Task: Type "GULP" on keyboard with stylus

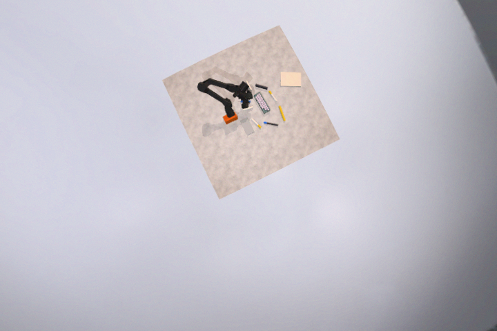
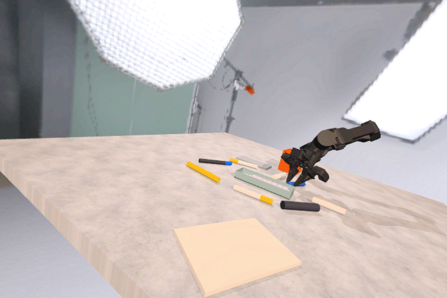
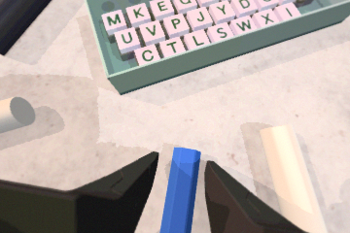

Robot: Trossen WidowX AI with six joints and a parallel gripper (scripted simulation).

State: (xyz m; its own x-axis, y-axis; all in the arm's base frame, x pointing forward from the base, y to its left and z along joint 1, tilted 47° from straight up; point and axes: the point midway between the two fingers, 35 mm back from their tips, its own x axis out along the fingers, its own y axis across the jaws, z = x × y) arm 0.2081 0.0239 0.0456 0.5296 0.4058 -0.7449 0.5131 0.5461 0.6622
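My gripper tip is 60 mm past the blue stylus and 30 mm to the right of it. Also, from my gripper tip: yellow stick 260 mm to the right, 200 mm ahead; black cylinder 170 mm ahead, 60 mm to the left; grey flat block 200 mm to the right, 140 mm behind.
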